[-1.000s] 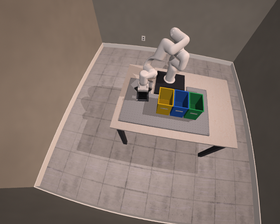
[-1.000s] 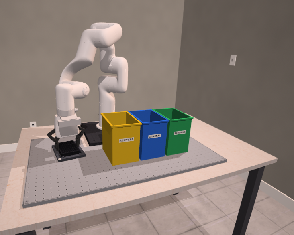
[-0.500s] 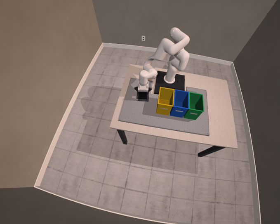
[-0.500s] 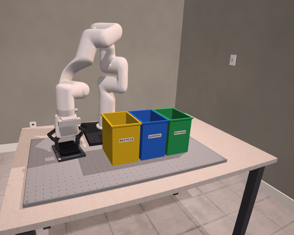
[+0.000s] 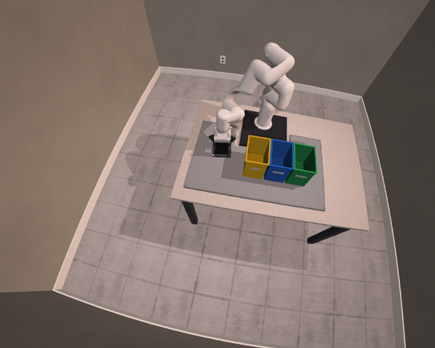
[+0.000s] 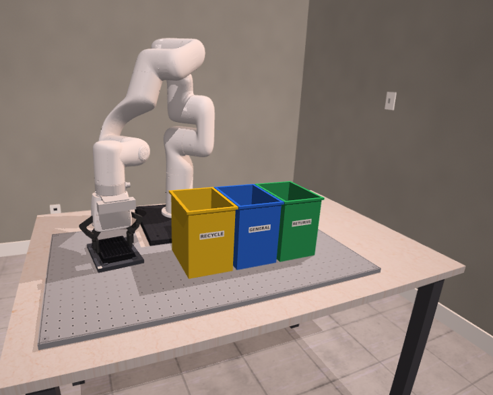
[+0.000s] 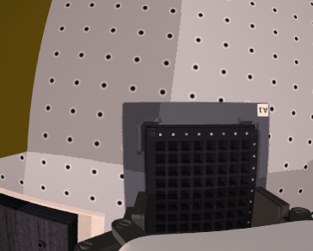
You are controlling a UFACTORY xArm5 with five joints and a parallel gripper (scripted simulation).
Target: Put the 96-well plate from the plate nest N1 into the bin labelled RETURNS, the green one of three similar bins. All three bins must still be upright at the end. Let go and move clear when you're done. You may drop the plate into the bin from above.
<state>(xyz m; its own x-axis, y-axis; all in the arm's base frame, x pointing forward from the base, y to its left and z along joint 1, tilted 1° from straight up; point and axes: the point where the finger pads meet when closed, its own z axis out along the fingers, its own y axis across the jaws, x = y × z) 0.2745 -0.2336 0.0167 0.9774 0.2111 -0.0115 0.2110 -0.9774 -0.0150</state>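
The plate nest N1 is 2 cm below my hand. Round my hand: blue general bin 8 cm ahead, 36 cm to the left, 6 cm above; yellow recycle bin 9 cm ahead, 23 cm to the left, 6 cm above; black 96-well plate 1 cm below.
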